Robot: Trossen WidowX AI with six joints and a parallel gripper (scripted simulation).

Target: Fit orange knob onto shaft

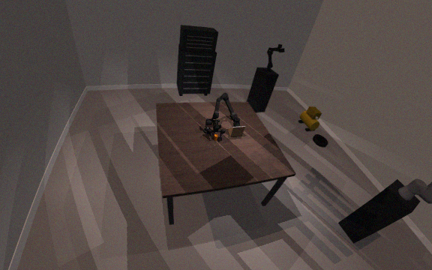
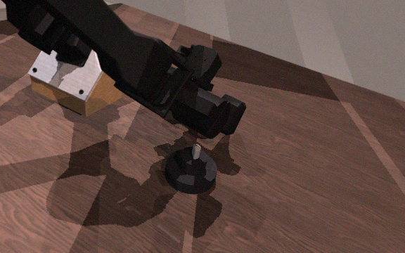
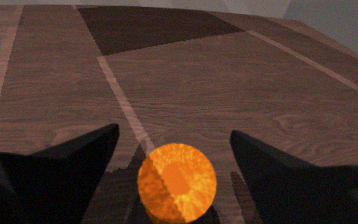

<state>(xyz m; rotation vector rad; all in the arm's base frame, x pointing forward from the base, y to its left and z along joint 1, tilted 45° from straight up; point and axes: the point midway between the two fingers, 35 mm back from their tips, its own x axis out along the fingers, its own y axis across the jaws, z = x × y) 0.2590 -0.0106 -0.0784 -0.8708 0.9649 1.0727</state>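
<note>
My gripper tip is now 40 mm to the left of the orange knob and 10 mm past it. From my gripper tip the other things lie so: round dark pedestal 180 mm to the right, 30 mm ahead, 20 mm below.
</note>
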